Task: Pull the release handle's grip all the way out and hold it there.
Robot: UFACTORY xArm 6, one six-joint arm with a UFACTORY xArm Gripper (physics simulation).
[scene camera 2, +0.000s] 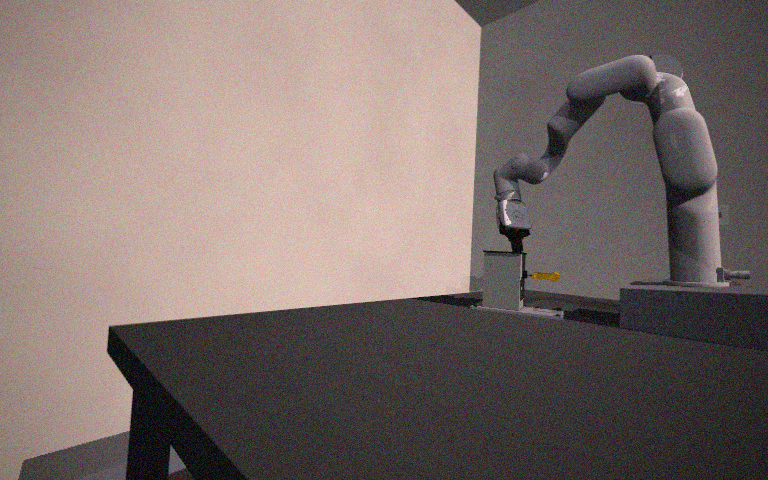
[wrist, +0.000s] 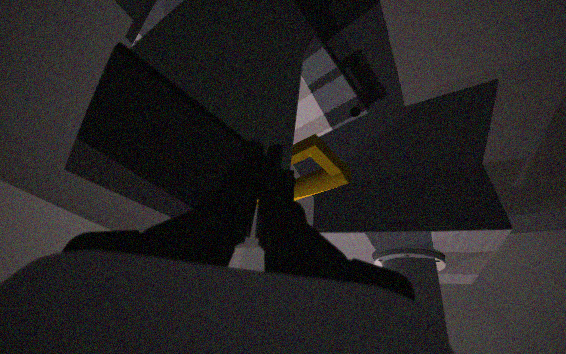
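The release handle's yellow grip [scene camera 2: 545,276] [wrist: 332,165] sticks out from the side of an upright pale box [scene camera 2: 501,280], on the side facing the arm's base. In the wrist view it shows as a yellow loop just right of the fingers, partly hidden by them and the box. A short dark mount joins it to the box. My gripper [scene camera 2: 517,249] [wrist: 264,166] is shut with nothing between its fingers. It points down at the box's top edge, above the grip and to its left in the scene view. Whether the fingertips touch the box is too dark to tell.
The box stands on a light base plate [scene camera 2: 543,312] at the far edge of the dark table [scene camera 2: 396,384]. The arm's base stands on a grey block [scene camera 2: 690,316] at the right. A pale wall [scene camera 2: 254,169] rises behind the table.
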